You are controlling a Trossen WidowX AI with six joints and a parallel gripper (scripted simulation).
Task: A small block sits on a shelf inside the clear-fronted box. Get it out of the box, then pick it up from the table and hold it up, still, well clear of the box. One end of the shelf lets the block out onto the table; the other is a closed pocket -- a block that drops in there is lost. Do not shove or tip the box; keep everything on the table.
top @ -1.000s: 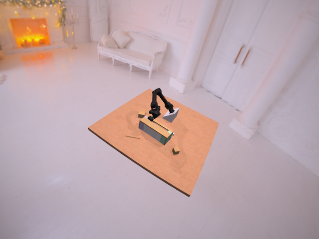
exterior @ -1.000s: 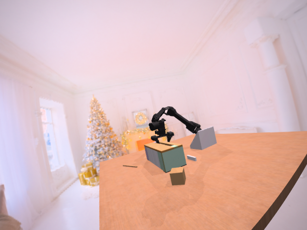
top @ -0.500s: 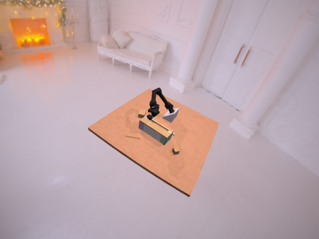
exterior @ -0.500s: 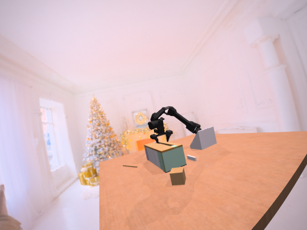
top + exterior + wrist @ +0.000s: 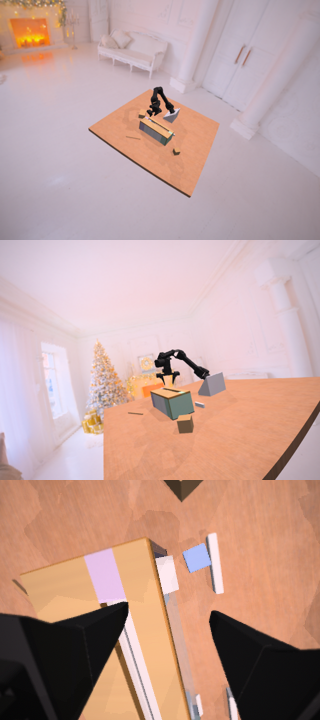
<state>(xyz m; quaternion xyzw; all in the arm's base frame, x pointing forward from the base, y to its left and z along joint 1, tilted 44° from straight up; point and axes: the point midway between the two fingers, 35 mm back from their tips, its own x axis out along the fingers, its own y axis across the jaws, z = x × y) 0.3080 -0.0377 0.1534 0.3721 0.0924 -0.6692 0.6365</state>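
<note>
Right now my gripper tip is 4 cm past the small blue block, 3 cm to the left of it and 13 cm above it. Also, from my gripper tip: tan cube 18 cm ahead, 46 cm to the left, 12 cm below; thin stick 31 cm ahead, 3 cm to the right, 14 cm below.
</note>
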